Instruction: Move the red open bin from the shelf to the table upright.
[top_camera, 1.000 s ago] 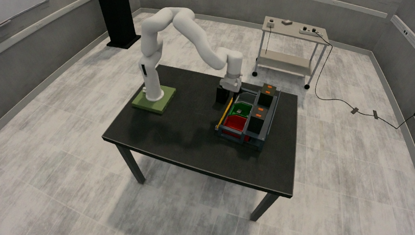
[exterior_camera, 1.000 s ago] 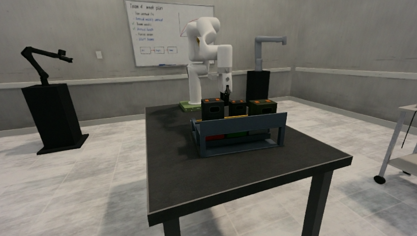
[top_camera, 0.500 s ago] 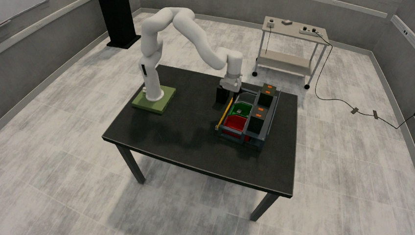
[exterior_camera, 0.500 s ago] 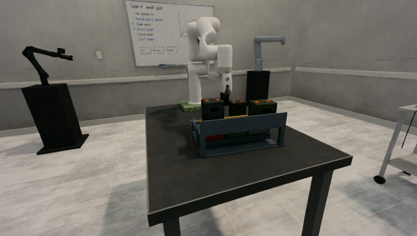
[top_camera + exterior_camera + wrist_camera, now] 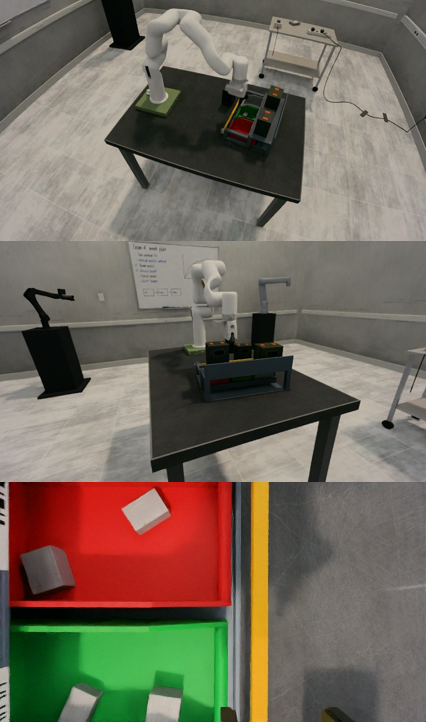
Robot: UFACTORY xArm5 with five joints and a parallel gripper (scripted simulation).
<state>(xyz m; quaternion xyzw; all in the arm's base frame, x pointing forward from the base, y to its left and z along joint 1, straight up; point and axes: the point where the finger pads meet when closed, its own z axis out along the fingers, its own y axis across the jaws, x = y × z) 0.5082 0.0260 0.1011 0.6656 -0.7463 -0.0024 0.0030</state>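
Right now the yellow bar is 8 cm below my hand. Also, from my hand: red open bin 9 cm ahead, 12 cm to the right, 9 cm below; then blue-grey shelf 13 cm ahead, 2 cm to the right, 7 cm below; then green bin 11 cm ahead, 1 cm to the right, 9 cm below.
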